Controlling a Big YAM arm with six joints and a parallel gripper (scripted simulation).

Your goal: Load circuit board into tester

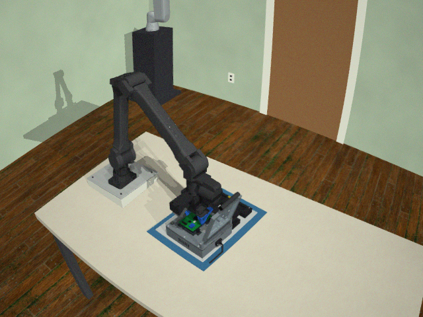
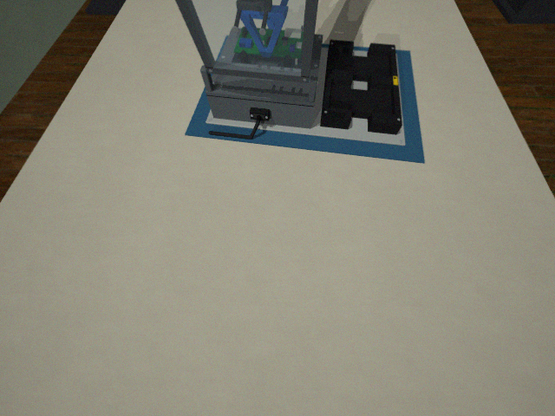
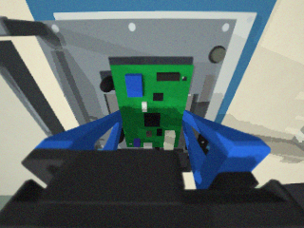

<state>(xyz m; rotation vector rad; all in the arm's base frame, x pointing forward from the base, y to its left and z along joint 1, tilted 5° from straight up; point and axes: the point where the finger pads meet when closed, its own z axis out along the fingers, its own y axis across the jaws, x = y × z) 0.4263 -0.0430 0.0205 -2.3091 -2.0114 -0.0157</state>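
Right now the green circuit board is right at my hand. From my hand the other things lie so: tester lid: 12 cm ahead, 10 cm above, 2 cm to the right.
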